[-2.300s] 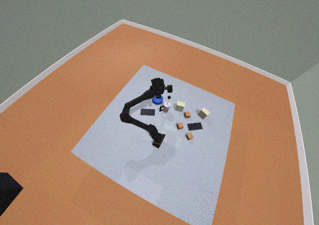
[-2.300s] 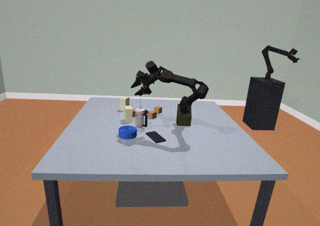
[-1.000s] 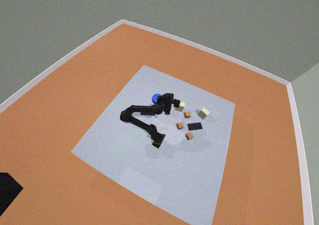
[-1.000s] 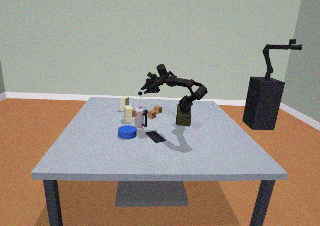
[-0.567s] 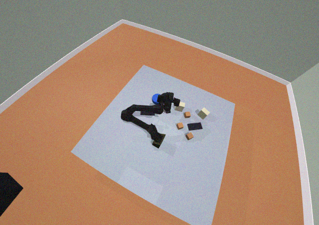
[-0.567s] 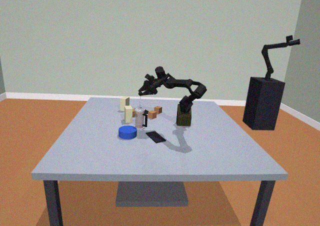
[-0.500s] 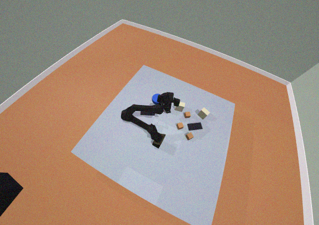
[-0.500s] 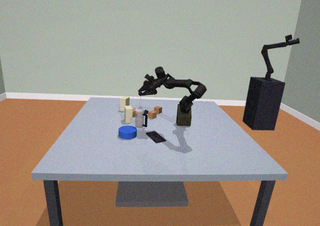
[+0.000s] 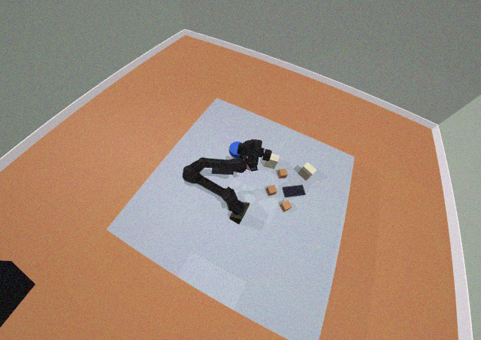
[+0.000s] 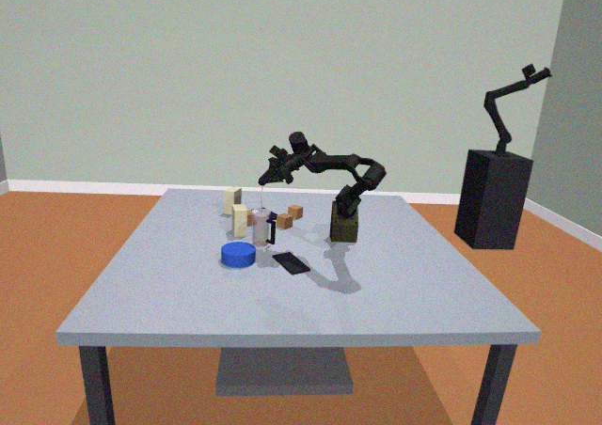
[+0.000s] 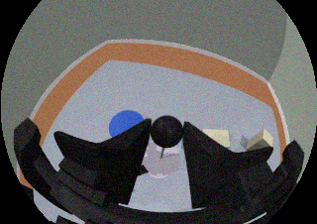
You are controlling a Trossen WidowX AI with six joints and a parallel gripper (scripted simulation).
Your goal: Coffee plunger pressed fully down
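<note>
The glass coffee press lies 2 cm behind my gripper tip, 1 cm to the left of it and 13 cm below it.
</note>
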